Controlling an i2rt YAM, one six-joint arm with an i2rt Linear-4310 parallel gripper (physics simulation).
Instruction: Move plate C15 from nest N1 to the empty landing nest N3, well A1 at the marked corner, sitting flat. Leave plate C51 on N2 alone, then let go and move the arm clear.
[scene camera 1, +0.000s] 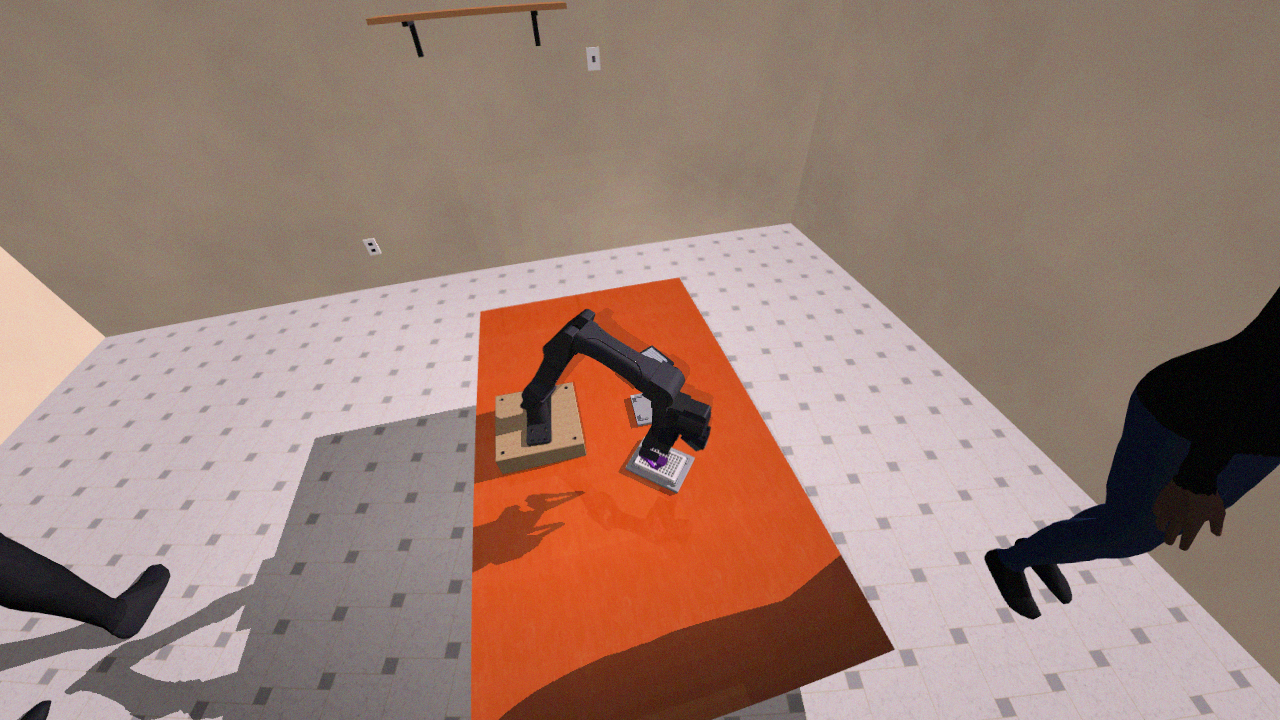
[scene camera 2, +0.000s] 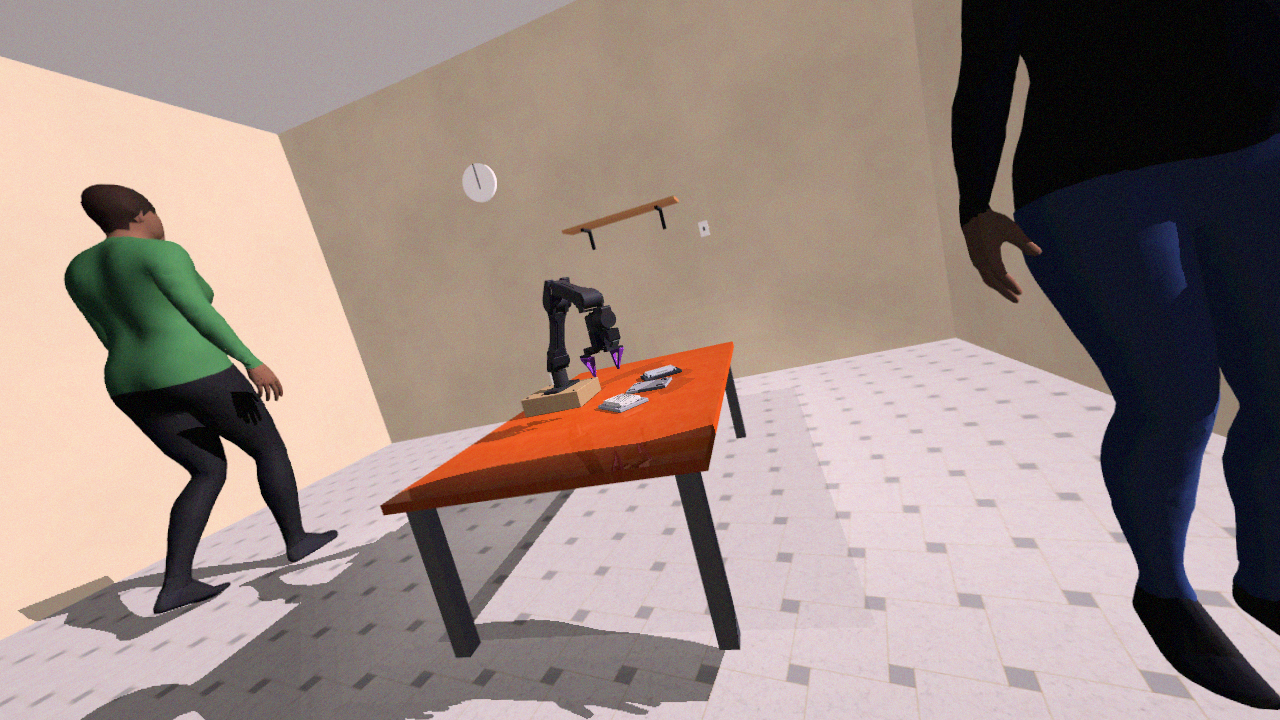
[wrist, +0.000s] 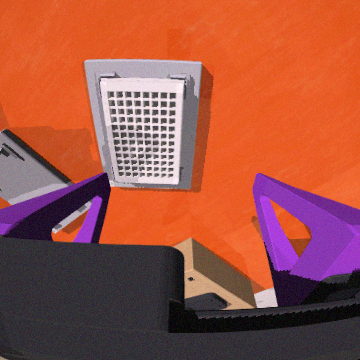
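Observation:
A white well plate (scene camera 1: 666, 463) (scene camera 2: 622, 400) (wrist: 145, 132) lies in the grey nest (scene camera 1: 673, 487) (wrist: 142, 67) nearest the front. Its label and corner mark are not readable. The middle nest (scene camera 1: 640, 411) (scene camera 2: 650, 385) (wrist: 30, 175) looks empty and is partly hidden by the arm and a finger. The farthest nest holds another light plate (scene camera 1: 656, 354) (scene camera 2: 661, 371). Which is C15 or C51 cannot be read. My gripper (scene camera 2: 605, 370) (wrist: 181, 180) is open, with purple fingers wide apart. It is above the table, with the front plate ahead of and between the fingertips in the wrist view, nearer the left one.
The arm's wooden base block (scene camera 1: 563, 438) (scene camera 2: 547, 402) (wrist: 215, 267) stands on the orange table (scene camera 1: 572, 608) (scene camera 2: 528, 456), beside the nests. A person in black and blue (scene camera 1: 1154, 429) (scene camera 2: 1118, 98) stands right of the table. A person in green (scene camera 2: 152, 313) stands at the left.

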